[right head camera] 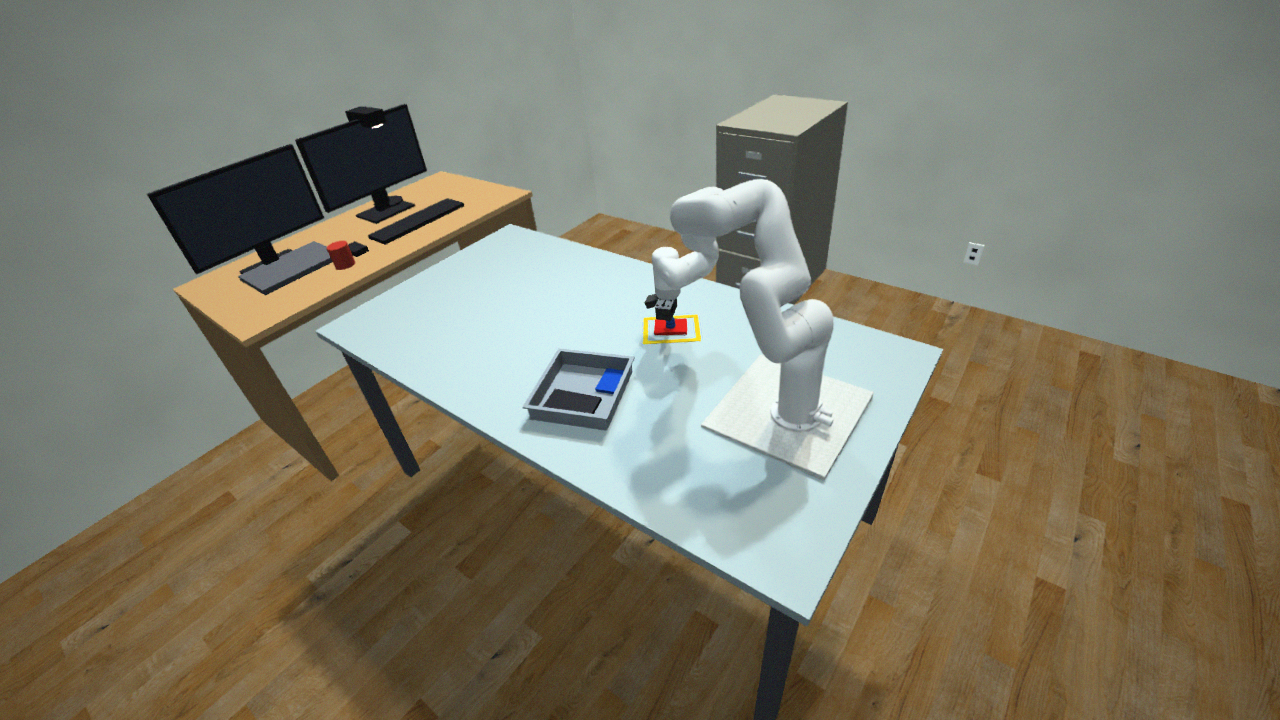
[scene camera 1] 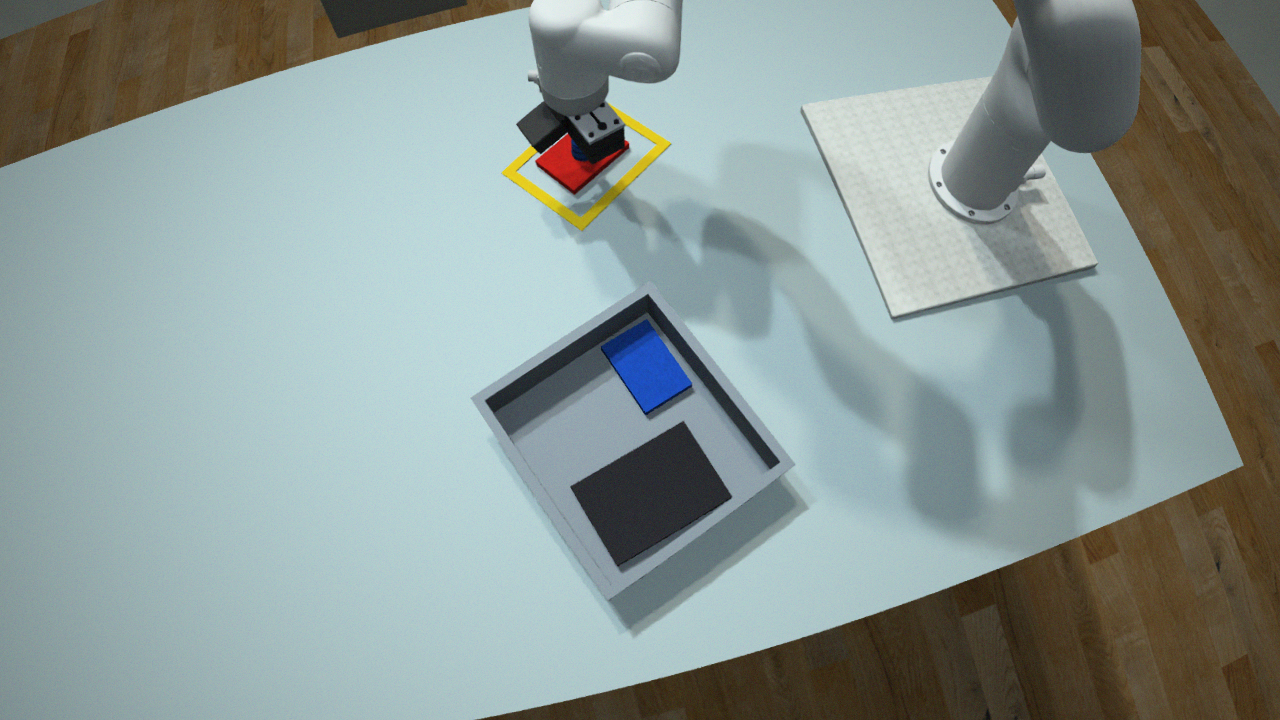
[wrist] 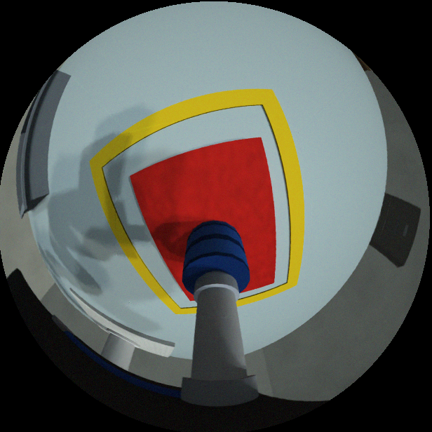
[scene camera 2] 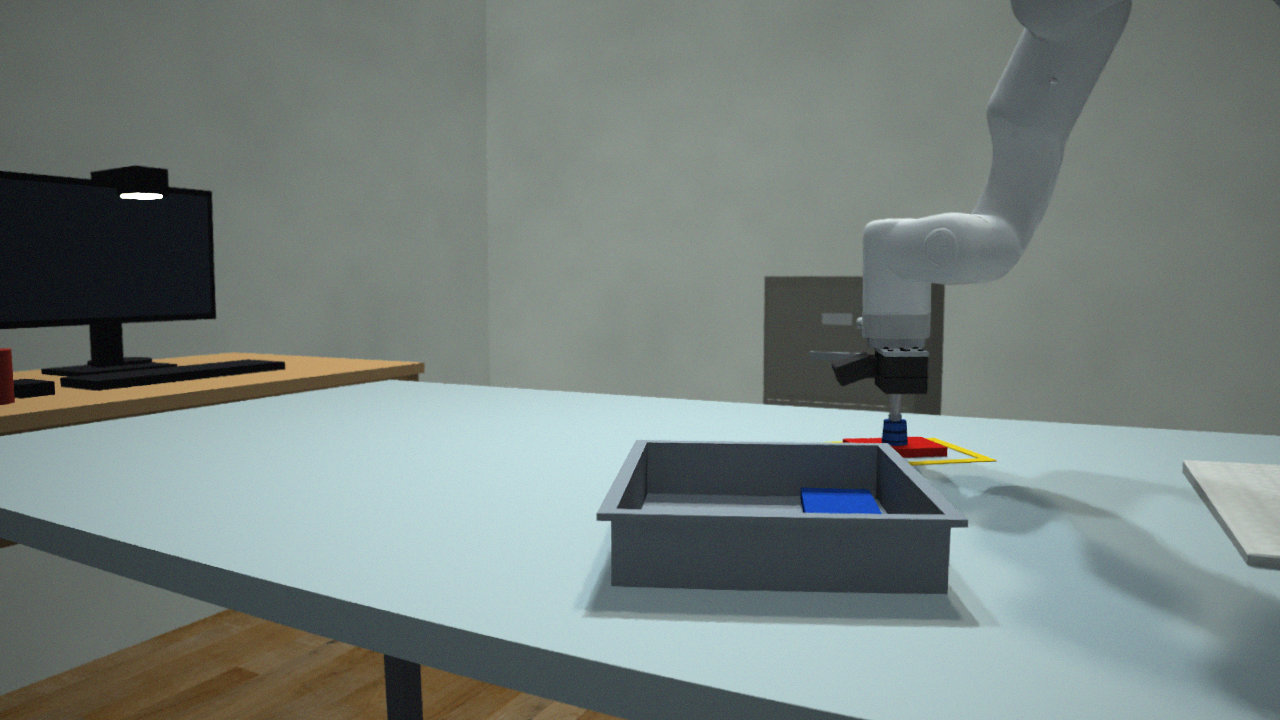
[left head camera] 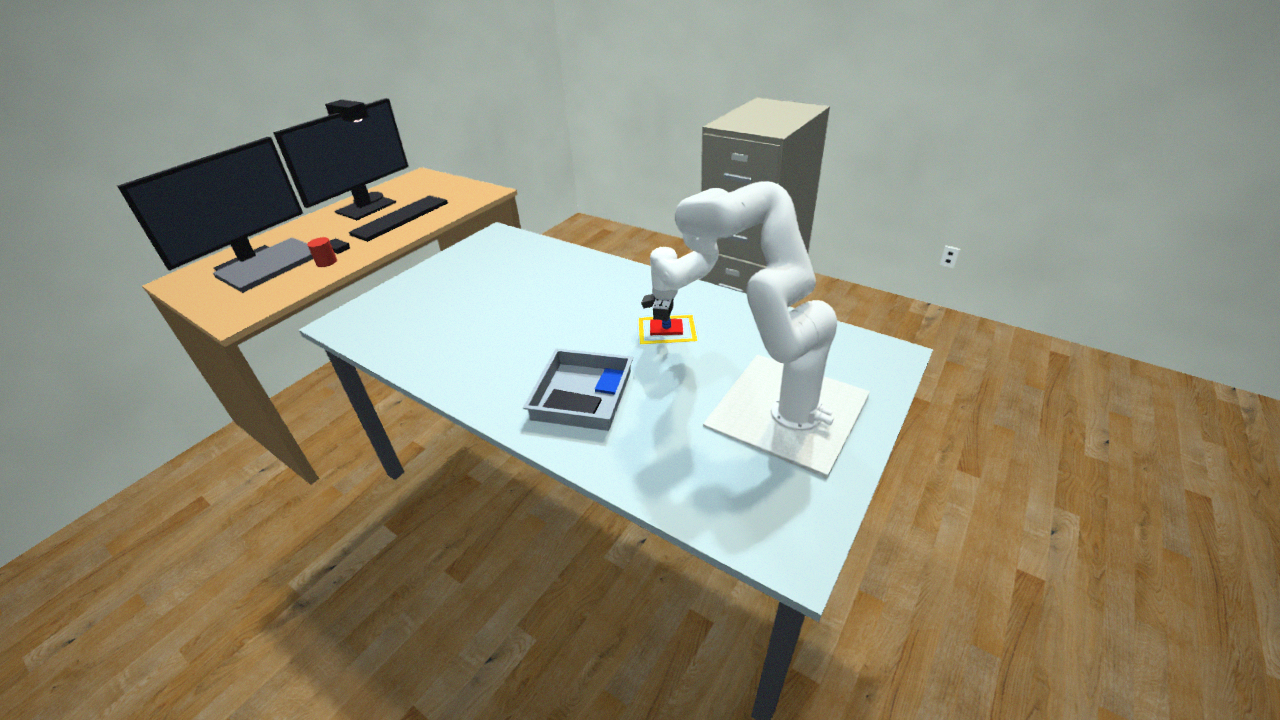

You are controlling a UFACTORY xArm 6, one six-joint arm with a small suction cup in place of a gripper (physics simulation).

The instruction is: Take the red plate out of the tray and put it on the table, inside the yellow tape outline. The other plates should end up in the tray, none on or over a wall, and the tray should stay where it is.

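Frame: origin at the arm's base, x up, y right, z ahead, level; metres.
Where they show: end effector, tool point: (right head camera: 671,328) (scene camera 1: 583,156) (left head camera: 666,328); arm's base, origin of the base link: (right head camera: 797,413) (scene camera 1: 972,183) (left head camera: 796,412).
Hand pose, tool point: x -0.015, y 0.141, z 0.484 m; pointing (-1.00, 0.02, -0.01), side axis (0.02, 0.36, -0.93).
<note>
Things, the pixels of their top centre, and the offset from my tool point. "spot": a spot on its surface instead.
- red plate, middle of its top: (scene camera 2: 893,443) (scene camera 1: 582,151) (right head camera: 670,325) (left head camera: 666,325) dx +0.010, dy +0.001, dz +0.001 m
- yellow tape outline, surface spot: (scene camera 1: 546,197) spot: dx +0.002, dy -0.052, dz +0.056 m
- grey tray, middle of its top: (scene camera 2: 768,472) (scene camera 1: 630,431) (left head camera: 580,380) (right head camera: 580,380) dx +0.051, dy -0.373, dz +0.020 m
- blue plate, middle of its top: (scene camera 2: 839,501) (scene camera 1: 646,364) (left head camera: 610,379) (right head camera: 611,379) dx +0.014, dy -0.295, dz -0.014 m
- larger black plate, middle of its top: (scene camera 1: 651,492) (left head camera: 570,404) (right head camera: 570,404) dx +0.014, dy -0.430, dz +0.011 m
My suction cup (scene camera 1: 580,152) (scene camera 2: 894,432) (wrist: 215,250) is pressed on the top of the red plate (left head camera: 656,327) (scene camera 1: 559,168) (scene camera 2: 926,446) (wrist: 215,175), off its centre, and holds it. The plate is flat at table level inside the yellow tape outline (left head camera: 666,342) (scene camera 1: 546,197) (wrist: 296,200), with a margin along each side in the wrist view. The grey tray (left head camera: 568,417) (scene camera 1: 563,345) (scene camera 2: 778,555) stands apart from it. A blue plate (left head camera: 610,381) (scene camera 1: 648,367) (scene camera 2: 841,501) and a larger black plate (left head camera: 572,401) (scene camera 1: 651,494) lie flat in the tray, clear of the rim. The black plate is hidden in scene camera 2.
The arm's base stands on a white board (left head camera: 738,416) (scene camera 1: 895,259) to the right of the outline. A wooden desk (left head camera: 214,313) with two monitors, keyboards and a red mug (left head camera: 322,252) is beyond the table's left side. A filing cabinet (left head camera: 742,161) stands behind.
</note>
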